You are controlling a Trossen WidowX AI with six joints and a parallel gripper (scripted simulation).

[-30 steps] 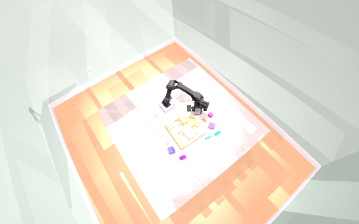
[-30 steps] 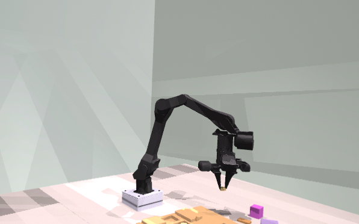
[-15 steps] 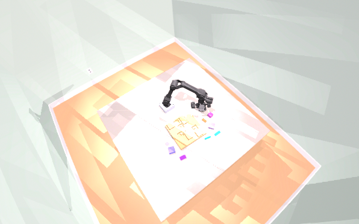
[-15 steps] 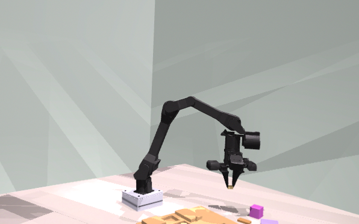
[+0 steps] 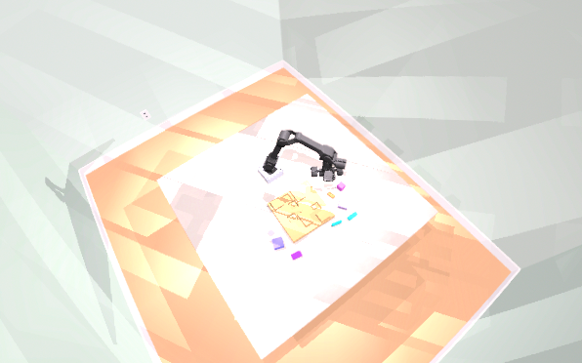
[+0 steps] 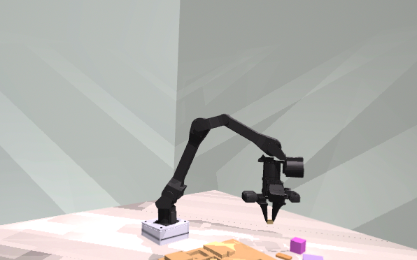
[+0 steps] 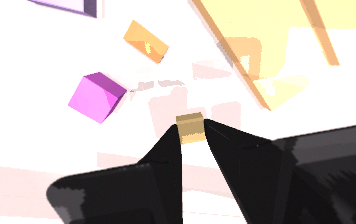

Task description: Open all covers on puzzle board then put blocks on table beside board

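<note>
The puzzle board lies 24 cm to the right of my gripper tip, 7 cm below it and 1 cm ahead of it. From my gripper tip the other things lie so: blue-violet block: 47 cm to the right, 8 cm below, 7 cm ahead; lilac block: 17 cm ahead, 8 cm below, 2 cm to the right; small orange piece: 9 cm below, 7 cm ahead, 2 cm to the right.
</note>
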